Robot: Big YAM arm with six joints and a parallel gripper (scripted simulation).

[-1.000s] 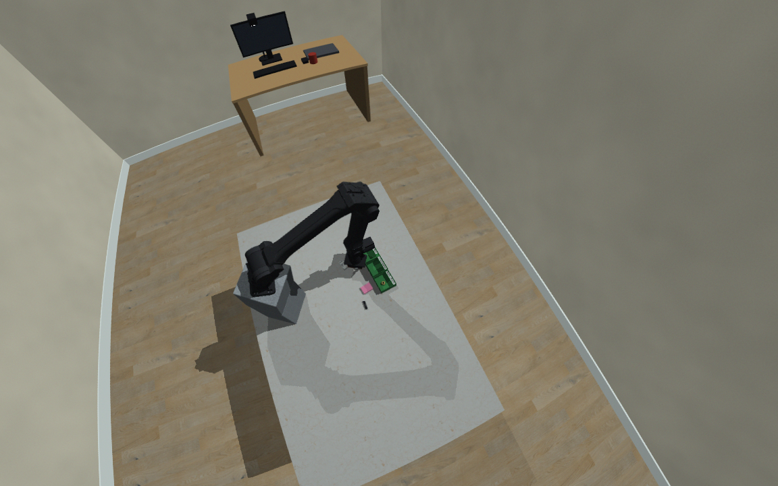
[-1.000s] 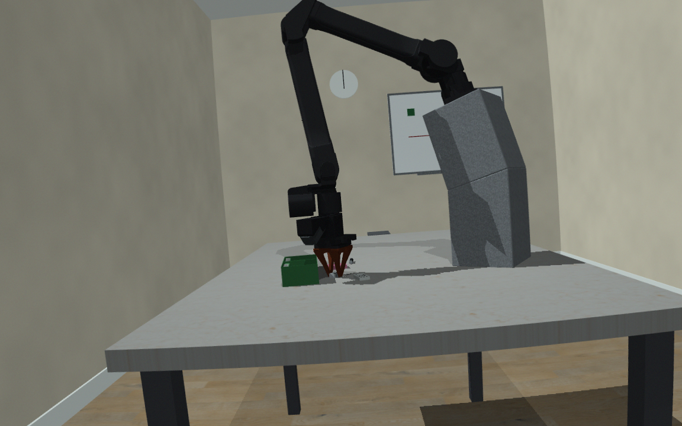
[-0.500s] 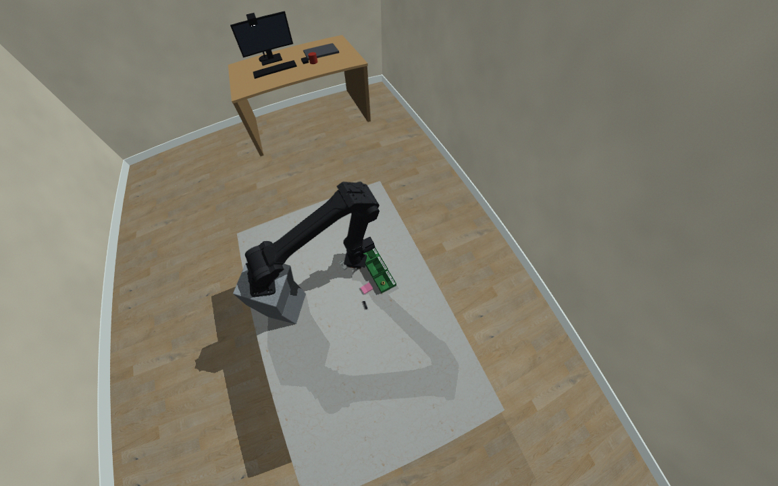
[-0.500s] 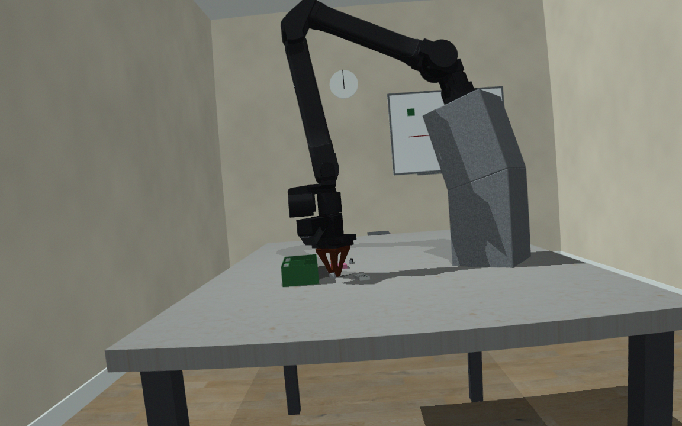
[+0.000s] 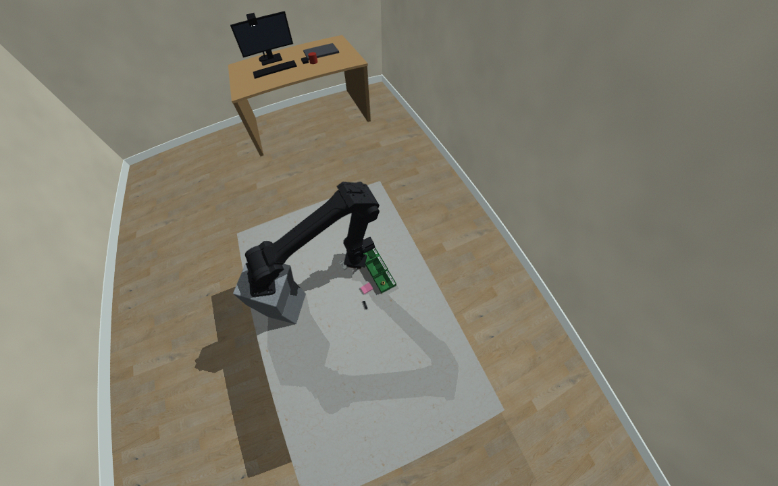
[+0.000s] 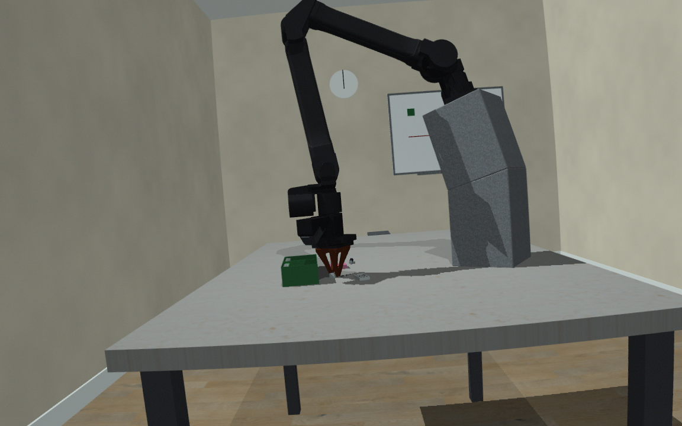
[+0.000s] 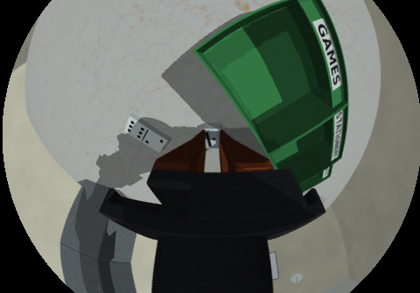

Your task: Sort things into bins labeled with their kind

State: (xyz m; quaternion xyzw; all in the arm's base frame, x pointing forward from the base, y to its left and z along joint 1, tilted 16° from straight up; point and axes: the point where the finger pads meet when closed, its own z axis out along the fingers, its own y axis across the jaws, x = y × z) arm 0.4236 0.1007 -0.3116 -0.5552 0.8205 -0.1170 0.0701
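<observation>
My gripper is now 7 cm past the white domino and 3 cm to the right of it. Round my hand: grey-white piece: right at my hand; then pink eraser: 12 cm to the right, 2 cm ahead; then brass nut: 12 cm to the right, 11 cm ahead.
</observation>
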